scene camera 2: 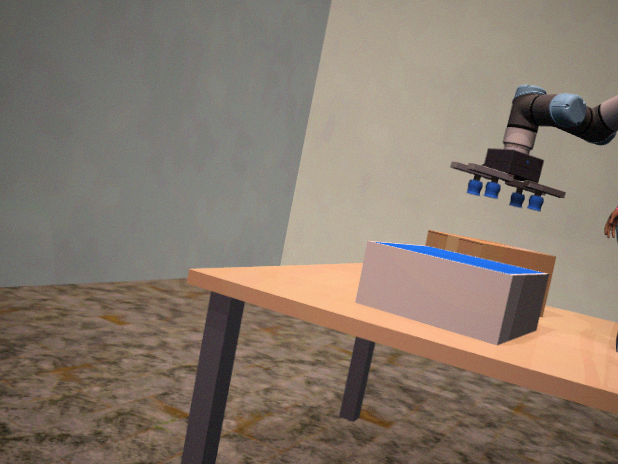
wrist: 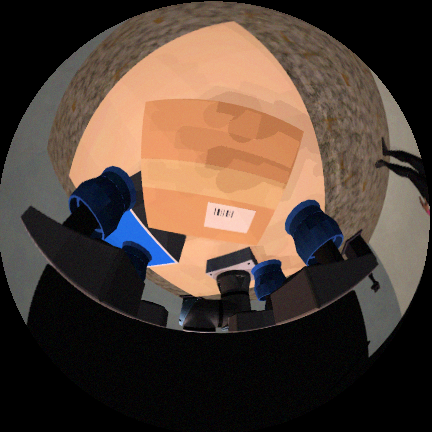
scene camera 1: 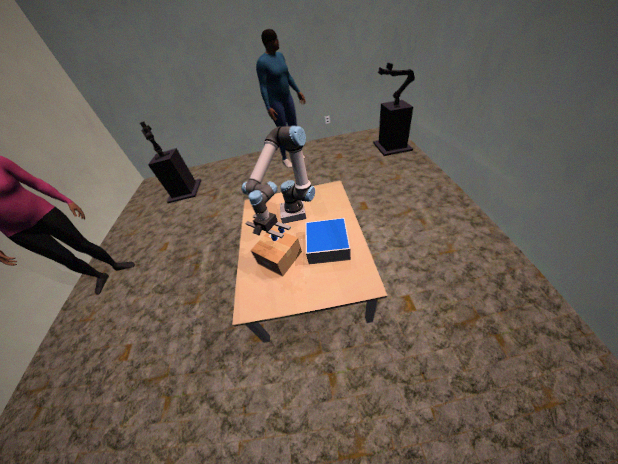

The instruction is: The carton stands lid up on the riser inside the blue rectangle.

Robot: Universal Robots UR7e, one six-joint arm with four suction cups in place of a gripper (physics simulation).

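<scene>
The brown carton (scene camera 1: 277,251) (scene camera 2: 520,257) (wrist: 215,145) stands on the table beside the riser, turned at an angle to it. Its top face shows a lighter tape strip and a white barcode label in the wrist view. The riser (scene camera 1: 327,255) (scene camera 2: 435,290) (wrist: 170,242) is a box with dark and pale sides; its top bears the white-edged blue rectangle (scene camera 1: 327,235) (scene camera 2: 460,255) (wrist: 161,255), with no carton on it. My suction gripper (scene camera 1: 274,231) (scene camera 2: 505,195) (wrist: 206,240) is open, holding nothing, cups down above the carton and apart from it. The riser partly hides the carton in scene camera 2.
The wooden table (scene camera 1: 310,295) (scene camera 2: 300,285) (wrist: 200,60) bears the arm's base (scene camera 1: 293,215) (wrist: 231,260) behind the carton and riser. A person in blue (scene camera 1: 274,75) stands behind the table, a person in pink (scene camera 1: 25,200) to the left. Two dark pedestals (scene camera 1: 172,174) (scene camera 1: 395,127) carry small arms.
</scene>
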